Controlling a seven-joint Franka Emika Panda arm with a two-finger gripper.
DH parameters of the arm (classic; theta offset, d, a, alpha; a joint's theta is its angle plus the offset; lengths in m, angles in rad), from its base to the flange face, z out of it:
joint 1: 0 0.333 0 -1.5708
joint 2: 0 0 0 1.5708
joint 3: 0 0.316 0.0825 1.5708
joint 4: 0 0 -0.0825 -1.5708
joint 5: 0 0.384 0 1.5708
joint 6: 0 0 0.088 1.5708
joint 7: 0 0.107 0 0
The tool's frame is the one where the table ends.
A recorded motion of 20 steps. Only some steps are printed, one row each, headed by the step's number.
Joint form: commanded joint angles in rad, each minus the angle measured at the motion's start. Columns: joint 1, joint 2, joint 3, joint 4, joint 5, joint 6, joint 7.
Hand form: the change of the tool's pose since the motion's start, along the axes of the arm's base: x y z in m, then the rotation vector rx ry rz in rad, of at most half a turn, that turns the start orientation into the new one. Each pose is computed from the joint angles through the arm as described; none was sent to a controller.
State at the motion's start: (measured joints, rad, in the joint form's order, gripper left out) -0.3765 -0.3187 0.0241 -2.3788 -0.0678 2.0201 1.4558
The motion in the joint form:
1: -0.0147 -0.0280 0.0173 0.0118 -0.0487 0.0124 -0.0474
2: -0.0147 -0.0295 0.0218 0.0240 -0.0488 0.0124 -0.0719
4: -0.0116 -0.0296 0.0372 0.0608 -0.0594 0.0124 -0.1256
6: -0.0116 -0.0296 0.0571 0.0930 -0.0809 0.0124 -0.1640
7: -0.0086 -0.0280 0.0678 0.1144 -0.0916 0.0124 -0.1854
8: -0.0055 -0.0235 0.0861 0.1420 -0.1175 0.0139 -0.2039
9: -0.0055 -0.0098 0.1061 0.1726 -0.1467 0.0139 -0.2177
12: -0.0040 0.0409 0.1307 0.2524 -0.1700 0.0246 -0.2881
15: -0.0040 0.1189 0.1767 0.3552 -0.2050 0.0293 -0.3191
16: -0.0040 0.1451 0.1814 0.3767 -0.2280 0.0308 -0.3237
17: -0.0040 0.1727 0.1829 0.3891 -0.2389 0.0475 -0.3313
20: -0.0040 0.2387 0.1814 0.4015 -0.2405 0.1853 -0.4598
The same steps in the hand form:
1: 0.0002 -0.0012 0.0191 -0.0622 -0.0275 0.0722
2: 0.0031 0.0000 0.0255 -0.0679 -0.0375 0.1007
4: 0.0123 0.0056 0.0431 -0.0939 -0.0609 0.1762
6: 0.0203 0.0121 0.0587 -0.1297 -0.0760 0.2420
7: 0.0258 0.0170 0.0683 -0.1493 -0.0864 0.2805
8: 0.0334 0.0247 0.0800 -0.1855 -0.0950 0.3295
9: 0.0425 0.0313 0.0888 -0.2209 -0.0962 0.3735
12: 0.0664 0.0386 0.1051 -0.2571 -0.1132 0.4788
15: 0.0994 0.0547 0.1176 -0.2957 -0.1269 0.5682
16: 0.1077 0.0539 0.1153 -0.3099 -0.1169 0.5866
17: 0.1162 0.0523 0.1089 -0.3136 -0.1160 0.6043
20: 0.1420 0.0500 0.0941 -0.3358 -0.1755 0.7586

